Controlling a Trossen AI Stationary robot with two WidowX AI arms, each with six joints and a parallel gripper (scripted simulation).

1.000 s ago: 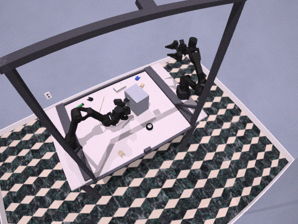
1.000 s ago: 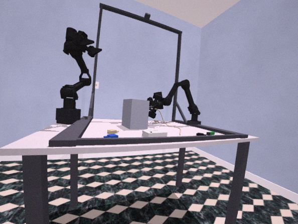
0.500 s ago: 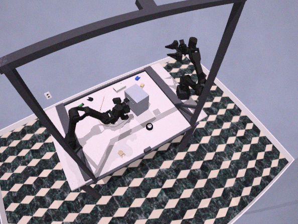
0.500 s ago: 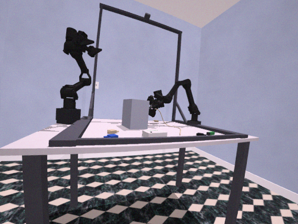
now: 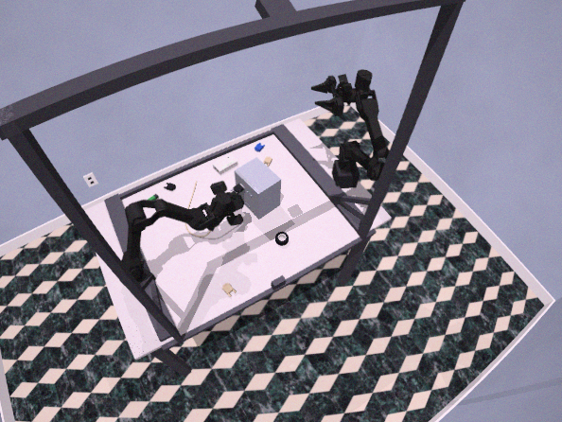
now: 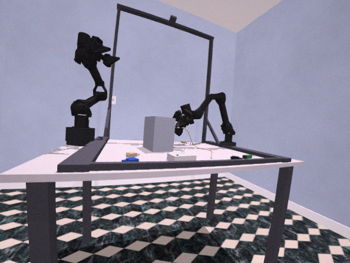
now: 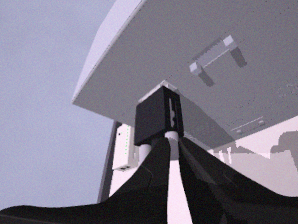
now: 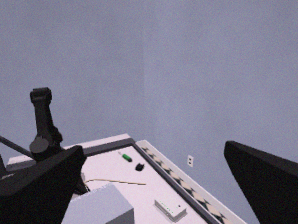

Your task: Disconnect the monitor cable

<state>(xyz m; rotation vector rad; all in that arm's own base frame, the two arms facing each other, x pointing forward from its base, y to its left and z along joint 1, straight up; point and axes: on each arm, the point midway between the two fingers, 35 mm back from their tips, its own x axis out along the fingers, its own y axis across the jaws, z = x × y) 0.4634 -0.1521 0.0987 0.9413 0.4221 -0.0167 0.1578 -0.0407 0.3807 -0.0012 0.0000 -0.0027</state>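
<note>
Right now the grey box is 2 cm ahead of my left hand, 13 cm to the right of it and 5 cm below it.
</note>
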